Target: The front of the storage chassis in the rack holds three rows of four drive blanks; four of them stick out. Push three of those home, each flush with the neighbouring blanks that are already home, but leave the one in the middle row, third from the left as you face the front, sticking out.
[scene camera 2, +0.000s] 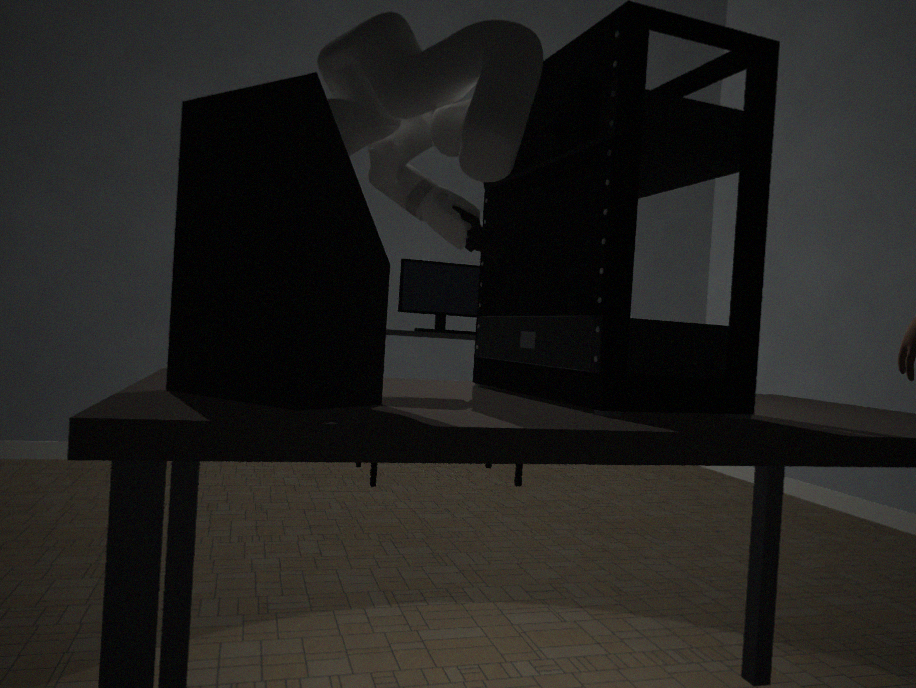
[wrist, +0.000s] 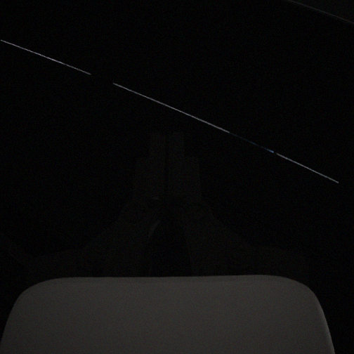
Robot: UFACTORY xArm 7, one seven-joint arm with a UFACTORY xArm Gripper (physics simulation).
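Seen in the pictures: gripper, fingertip midpoint: point(scene camera 2: 500, 254); arm's base, origin of the base link: point(scene camera 2: 266, 171).
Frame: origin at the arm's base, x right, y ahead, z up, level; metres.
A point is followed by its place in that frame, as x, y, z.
The rack point(scene camera 2: 618, 222) {-0.057, 0.520, -0.039} stands on the right part of the table, very dark, with a row of pale holes down its near front post. The storage chassis and its drive blanks cannot be made out in either view; which blanks stick out cannot be told. My gripper point(wrist: 168, 151) is shut and empty, its two fingertips side by side, faint against black in the wrist view. In the scene view the dark gripper parts show at the rack's front edge, above the monitor's height; the fingertips are hidden there. Whether they touch anything cannot be told.
A tall black cabinet-like box point(scene camera 2: 273, 244) {0.115, 0.057, -0.119} with a slanted side stands on the left of the table point(scene camera 2: 444, 444) {0.192, 0.302, -0.350}. A grey panel point(scene camera 2: 559, 344) {-0.173, 0.452, -0.226} with a pale label sits low in the rack. A monitor point(scene camera 2: 438, 287) stands behind. A person's hand point(scene camera 2: 907, 351) shows at the right edge.
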